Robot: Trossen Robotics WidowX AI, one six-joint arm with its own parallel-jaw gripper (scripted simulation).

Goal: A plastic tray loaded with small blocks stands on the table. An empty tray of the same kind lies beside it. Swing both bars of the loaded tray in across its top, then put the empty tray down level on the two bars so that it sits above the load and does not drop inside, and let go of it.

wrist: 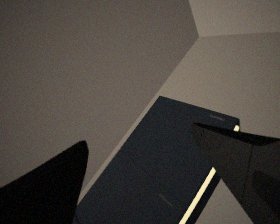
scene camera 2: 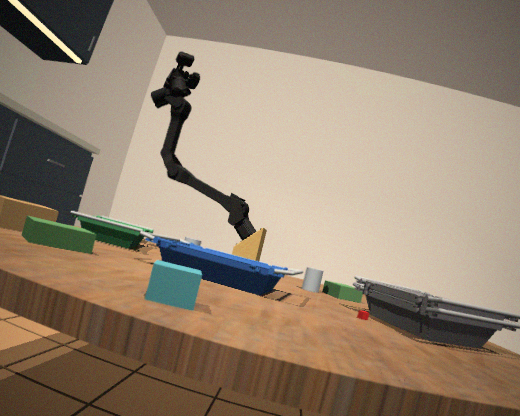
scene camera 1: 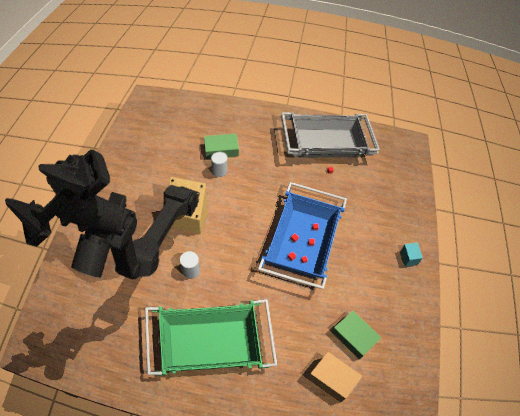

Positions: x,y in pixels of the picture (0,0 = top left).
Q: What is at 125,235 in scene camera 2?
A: A green tray.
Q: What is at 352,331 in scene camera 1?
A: A green block.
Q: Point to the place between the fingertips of the gripper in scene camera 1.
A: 21,184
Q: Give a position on a green tray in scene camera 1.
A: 202,338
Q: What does the gripper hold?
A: Nothing.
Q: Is the gripper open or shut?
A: Open.
